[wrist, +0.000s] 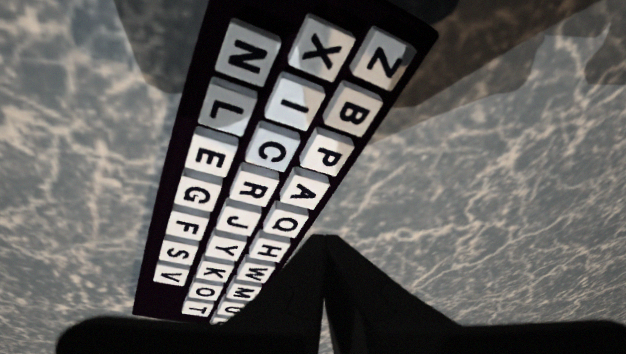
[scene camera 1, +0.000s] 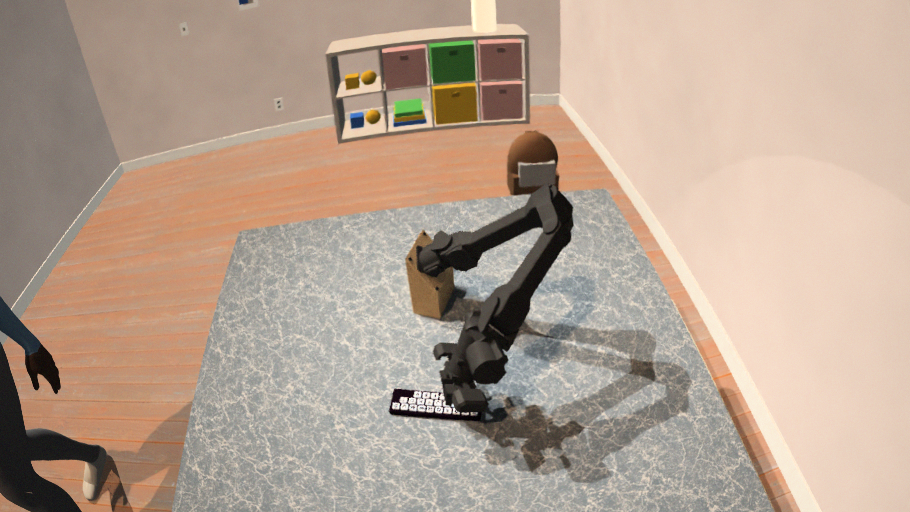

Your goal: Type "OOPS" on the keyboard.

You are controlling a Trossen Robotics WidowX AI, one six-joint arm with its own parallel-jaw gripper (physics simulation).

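Seen in the pictures: gripper, fingertip midpoint: [wrist: 323, 247] [scene camera 1: 447, 404]; arm's base, link origin: [scene camera 1: 426, 261].
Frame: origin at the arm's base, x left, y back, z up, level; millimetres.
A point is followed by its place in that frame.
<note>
The black keyboard [scene camera 1: 425, 408] @(x -20, y -344, z -124 mm) [wrist: 161, 285] @(x -53, y -301, z -125 mm) with white letter keys lies flat on the marbled surface; the arm covers its right part in the scene view. In the wrist view the P key [wrist: 327, 157] @(x 46, y -358, z -120 mm) is in the outer row between B and A, the O key [wrist: 205, 292] @(x -48, y -323, z -120 mm) is low in the middle row between K and T, and the S key [wrist: 178, 253] @(x -17, y -309, z -120 mm) is at the left between F and V. My gripper [wrist: 323, 247] @(x 29, y -358, z -93 mm) is shut and empty. Its tips appear beside the keyboard edge near the H key [wrist: 269, 250] @(x -9, y -349, z -120 mm); their height is unclear. It partly hides the U key.
A brown wooden block [scene camera 1: 432, 294] @(x 9, y -55, z -56 mm) stands behind the keyboard, under another dark arm section. A brown backpack [scene camera 1: 532, 152] is farther back. A shelf unit [scene camera 1: 432, 35] with coloured bins stands by the back wall. Part of a person [scene camera 1: 14, 407] shows at the left.
</note>
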